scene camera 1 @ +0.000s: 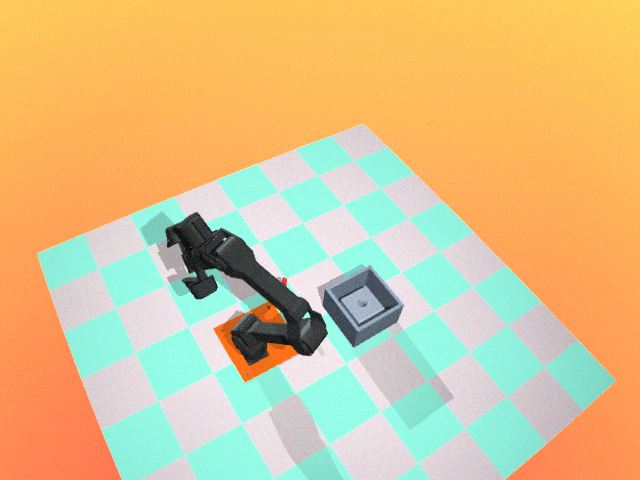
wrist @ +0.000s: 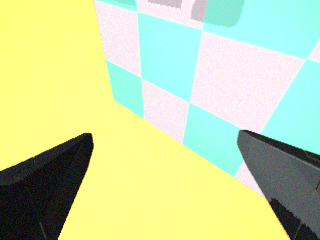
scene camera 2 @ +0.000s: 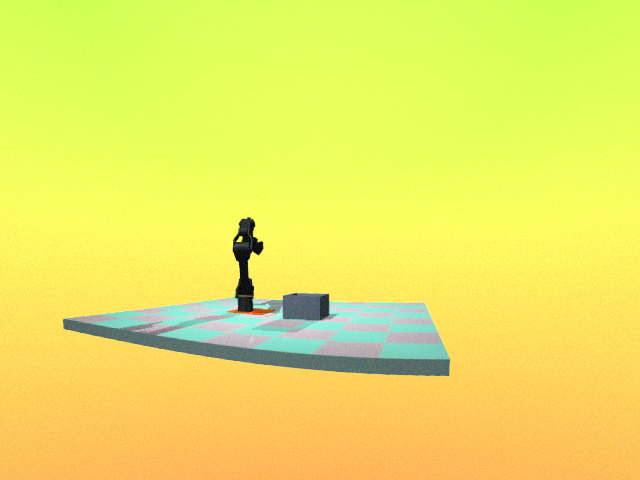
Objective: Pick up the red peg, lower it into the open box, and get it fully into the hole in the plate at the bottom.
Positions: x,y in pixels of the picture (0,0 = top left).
plate: scene camera 1 362,306; not seen in the wrist view (out of frame); not seen in scene camera 2 (hidden by a grey box)
